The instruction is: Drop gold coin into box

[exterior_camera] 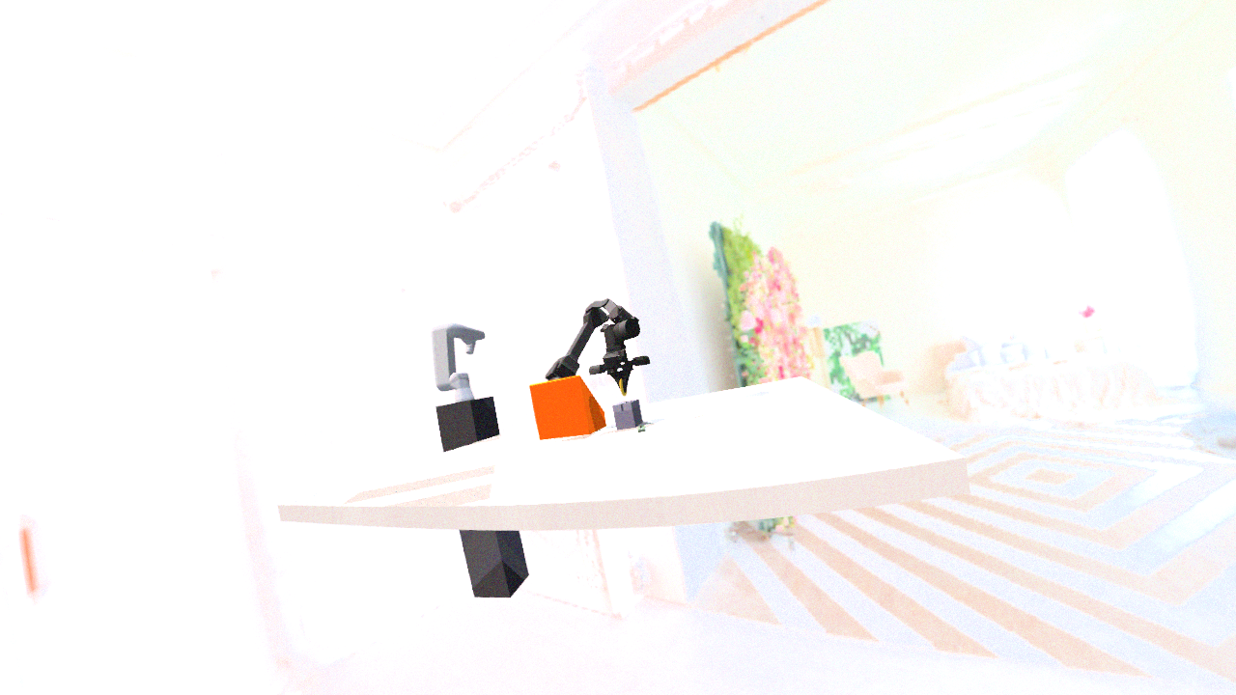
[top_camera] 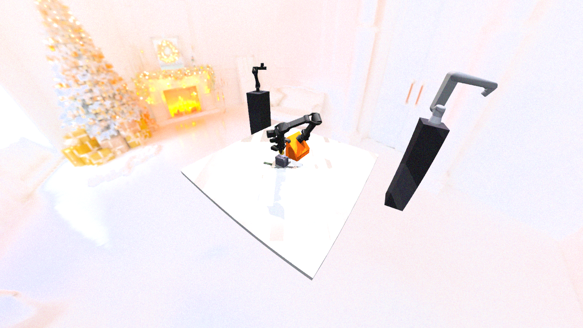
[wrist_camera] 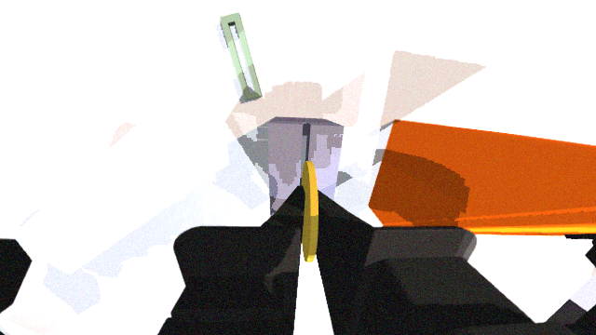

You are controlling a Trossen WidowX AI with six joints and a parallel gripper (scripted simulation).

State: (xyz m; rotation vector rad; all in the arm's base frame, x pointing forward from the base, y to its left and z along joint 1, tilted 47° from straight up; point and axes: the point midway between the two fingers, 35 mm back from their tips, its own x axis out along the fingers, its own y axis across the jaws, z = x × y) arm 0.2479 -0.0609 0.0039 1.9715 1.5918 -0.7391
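My gripper tip is now 2 cm below the gold coin.
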